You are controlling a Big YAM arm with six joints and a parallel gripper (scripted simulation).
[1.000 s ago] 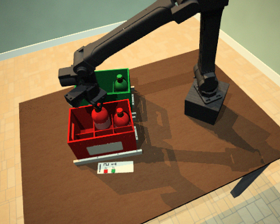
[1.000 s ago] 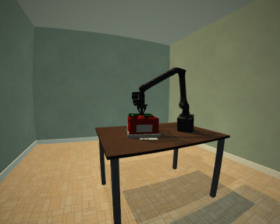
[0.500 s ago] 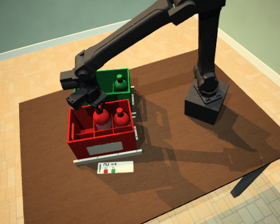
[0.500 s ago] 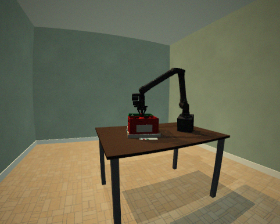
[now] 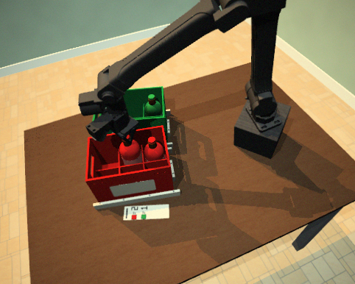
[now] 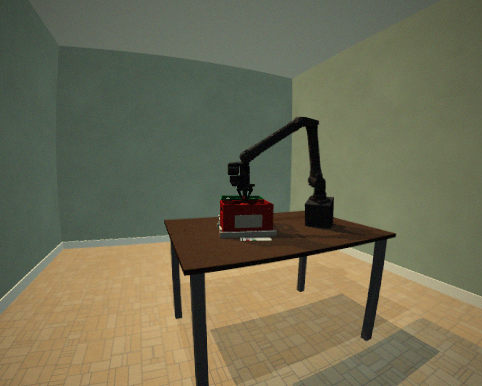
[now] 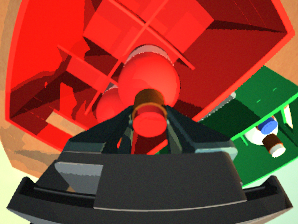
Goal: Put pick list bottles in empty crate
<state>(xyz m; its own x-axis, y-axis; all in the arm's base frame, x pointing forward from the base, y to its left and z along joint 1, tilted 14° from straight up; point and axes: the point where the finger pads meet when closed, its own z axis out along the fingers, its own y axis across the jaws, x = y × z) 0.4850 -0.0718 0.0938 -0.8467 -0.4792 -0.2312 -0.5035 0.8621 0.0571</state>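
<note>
Now: the red crate 10 mm ahead of my hand, 40 mm to the left of it and 100 mm below it. Also, from my hand: blue-capped bottle 50 mm ahead, 160 mm to the right, 100 mm below; then red bottle 80 mm behind, 10 mm to the left, 100 mm below; then green crate 40 mm behind, 190 mm to the right, 100 mm below.
</note>
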